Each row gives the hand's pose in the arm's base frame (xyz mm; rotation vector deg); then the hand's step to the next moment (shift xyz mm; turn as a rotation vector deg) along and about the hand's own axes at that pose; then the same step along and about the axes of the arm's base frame.
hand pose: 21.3 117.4 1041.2 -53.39 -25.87 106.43
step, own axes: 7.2 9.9 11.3 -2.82 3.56 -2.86
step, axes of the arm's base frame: -16.3 2.8 -2.2 0.71 -4.38 -3.02
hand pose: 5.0 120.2 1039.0 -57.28 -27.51 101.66
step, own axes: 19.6 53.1 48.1 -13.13 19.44 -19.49
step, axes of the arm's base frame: -72.1 1.3 -17.6 6.66 -22.35 -19.65
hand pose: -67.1 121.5 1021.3 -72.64 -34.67 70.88
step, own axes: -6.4 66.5 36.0 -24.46 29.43 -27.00
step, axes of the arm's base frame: -57.0 -3.3 -50.0 6.49 -37.11 -27.83
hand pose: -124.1 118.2 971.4 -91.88 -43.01 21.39
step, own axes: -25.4 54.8 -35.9 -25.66 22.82 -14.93
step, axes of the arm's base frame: 17.9 -45.0 -50.9 -3.66 -28.62 -23.86
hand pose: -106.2 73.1 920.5 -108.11 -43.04 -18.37
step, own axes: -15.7 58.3 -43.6 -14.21 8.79 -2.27
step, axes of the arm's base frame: 29.6 -60.4 -32.0 -5.13 -9.44 -13.00
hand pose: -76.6 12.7 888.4 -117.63 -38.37 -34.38
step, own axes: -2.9 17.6 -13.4 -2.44 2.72 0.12
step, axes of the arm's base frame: 7.2 -20.4 -5.4 -0.01 -1.77 -3.20
